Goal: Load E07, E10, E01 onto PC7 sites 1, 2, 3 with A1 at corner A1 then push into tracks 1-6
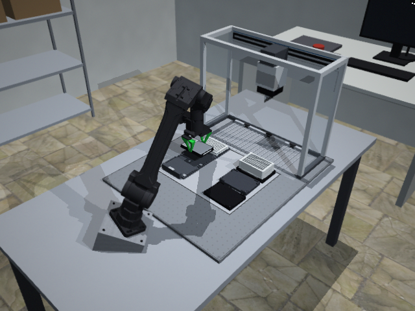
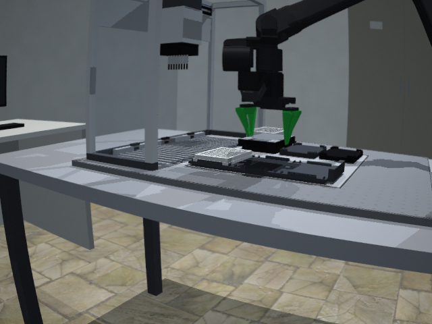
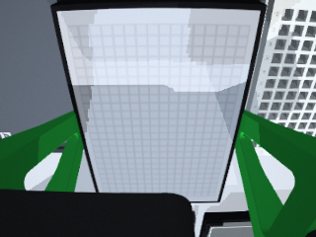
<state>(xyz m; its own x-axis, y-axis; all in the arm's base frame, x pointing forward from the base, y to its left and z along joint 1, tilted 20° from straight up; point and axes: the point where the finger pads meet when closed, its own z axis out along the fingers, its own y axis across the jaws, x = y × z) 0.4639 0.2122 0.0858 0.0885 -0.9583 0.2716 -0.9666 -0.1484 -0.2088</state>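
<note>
Right now my hand is 5 cm above the dark plate carrier PC7. Also, from my hand: 96-well plate E01 (10 cm ahead, 5 cm below, 1 cm to the left); plate nest S2 (25 cm to the right, 6 cm below, 2 cm ahead); plate nest S3 (24 cm to the right, 13 cm ahead, 6 cm below).
</note>
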